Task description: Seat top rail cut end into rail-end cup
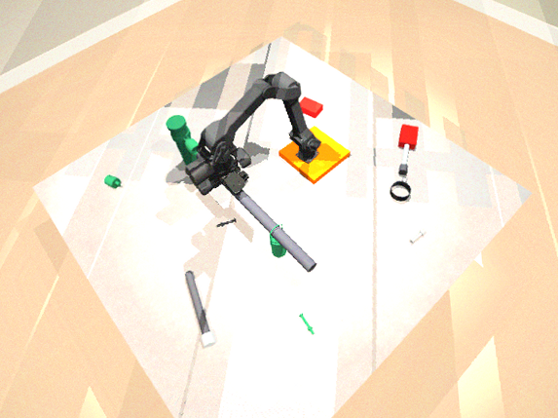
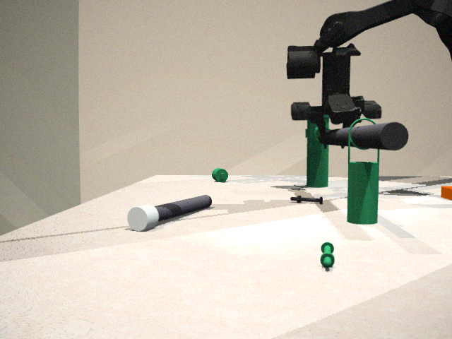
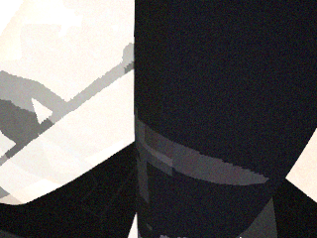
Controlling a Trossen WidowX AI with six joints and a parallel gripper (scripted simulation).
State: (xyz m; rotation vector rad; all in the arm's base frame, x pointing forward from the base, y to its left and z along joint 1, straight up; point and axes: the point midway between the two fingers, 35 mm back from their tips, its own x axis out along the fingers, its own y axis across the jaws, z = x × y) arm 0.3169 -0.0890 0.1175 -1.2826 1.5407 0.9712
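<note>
My gripper tip is now 7 cm short of the black bolt, 7 cm to the right of it and 10 cm above it. From my gripper tip the other things lie so: silver bolt (28 cm behind, 58 cm to the left, 10 cm below); then short green post (4 cm ahead, 27 cm to the left, 1 cm below); then green bolt (16 cm ahead, 48 cm to the left, 10 cm below).
</note>
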